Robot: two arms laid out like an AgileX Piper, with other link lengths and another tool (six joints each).
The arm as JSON. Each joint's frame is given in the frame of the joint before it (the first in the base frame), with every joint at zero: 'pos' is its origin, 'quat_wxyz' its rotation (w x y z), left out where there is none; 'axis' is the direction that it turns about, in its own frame. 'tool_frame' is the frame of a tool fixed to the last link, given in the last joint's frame.
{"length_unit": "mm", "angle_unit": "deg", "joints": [
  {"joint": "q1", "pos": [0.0, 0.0, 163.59], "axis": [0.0, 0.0, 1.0]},
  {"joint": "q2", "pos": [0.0, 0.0, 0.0], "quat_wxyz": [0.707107, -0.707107, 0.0, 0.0], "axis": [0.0, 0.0, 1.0]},
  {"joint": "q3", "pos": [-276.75, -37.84, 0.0], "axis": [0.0, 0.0, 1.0]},
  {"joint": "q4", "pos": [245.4, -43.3, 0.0], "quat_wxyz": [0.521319, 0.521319, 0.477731, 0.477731], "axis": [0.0, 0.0, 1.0]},
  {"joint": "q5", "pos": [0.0, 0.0, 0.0], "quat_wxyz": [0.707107, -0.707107, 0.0, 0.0], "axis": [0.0, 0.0, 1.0]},
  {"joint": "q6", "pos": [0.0, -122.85, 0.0], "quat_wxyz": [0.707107, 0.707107, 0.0, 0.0], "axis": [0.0, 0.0, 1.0]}
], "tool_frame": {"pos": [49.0, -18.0, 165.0], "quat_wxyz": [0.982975, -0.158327, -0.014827, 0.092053]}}
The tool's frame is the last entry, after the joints.
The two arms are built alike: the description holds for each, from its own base.
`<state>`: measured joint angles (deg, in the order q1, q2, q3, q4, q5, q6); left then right.
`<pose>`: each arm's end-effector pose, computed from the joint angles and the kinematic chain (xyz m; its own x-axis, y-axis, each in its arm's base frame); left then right.
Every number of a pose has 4 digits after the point.
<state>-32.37 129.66 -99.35 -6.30 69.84 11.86 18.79 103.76 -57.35 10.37 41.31 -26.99</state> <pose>0.2859 -0.2275 -0.0137 -0.6059 0.7942 0.0466 0.7858 0.5883 0.1907 0.2856 0.0986 -0.0170 -0.8786 -0.4533 -0.1506 -0.4734 0.7844 0.4007</pose>
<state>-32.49 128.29 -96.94 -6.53 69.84 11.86 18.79 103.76 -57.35 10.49 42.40 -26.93</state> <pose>0.2754 -0.2231 -0.0115 -0.6047 0.7940 0.0624 0.7892 0.5868 0.1811 0.2800 0.0979 -0.0170 -0.8812 -0.4537 -0.1327 -0.4658 0.7853 0.4078</pose>
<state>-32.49 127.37 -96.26 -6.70 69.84 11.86 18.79 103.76 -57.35 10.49 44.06 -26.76</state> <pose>0.2736 -0.2230 -0.0075 -0.6058 0.7935 0.0575 0.7881 0.5886 0.1801 0.2717 0.0963 -0.0166 -0.8841 -0.4553 -0.1050 -0.4549 0.7872 0.4165</pose>
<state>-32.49 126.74 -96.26 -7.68 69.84 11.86 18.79 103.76 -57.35 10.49 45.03 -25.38</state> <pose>0.2728 -0.2282 -0.0030 -0.6118 0.7899 0.0420 0.7835 0.5978 0.1697 0.2658 0.0959 -0.0163 -0.8956 -0.4364 -0.0860 -0.4294 0.7978 0.4232</pose>
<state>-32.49 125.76 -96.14 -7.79 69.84 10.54 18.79 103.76 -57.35 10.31 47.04 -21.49</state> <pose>0.2739 -0.2309 0.0029 -0.6306 0.7755 0.0306 0.7674 0.6172 0.1738 0.2533 0.0950 -0.0151 -0.9231 -0.3821 -0.0435 -0.3621 0.8255 0.4329</pose>
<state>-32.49 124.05 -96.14 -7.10 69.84 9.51 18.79 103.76 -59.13 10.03 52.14 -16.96</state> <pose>0.2791 -0.2313 0.0132 -0.6412 0.7673 0.0080 0.7539 0.6279 0.1936 0.2383 0.0948 -0.0059 -0.9461 -0.3231 0.0233 -0.2802 0.8524 0.4415</pose>
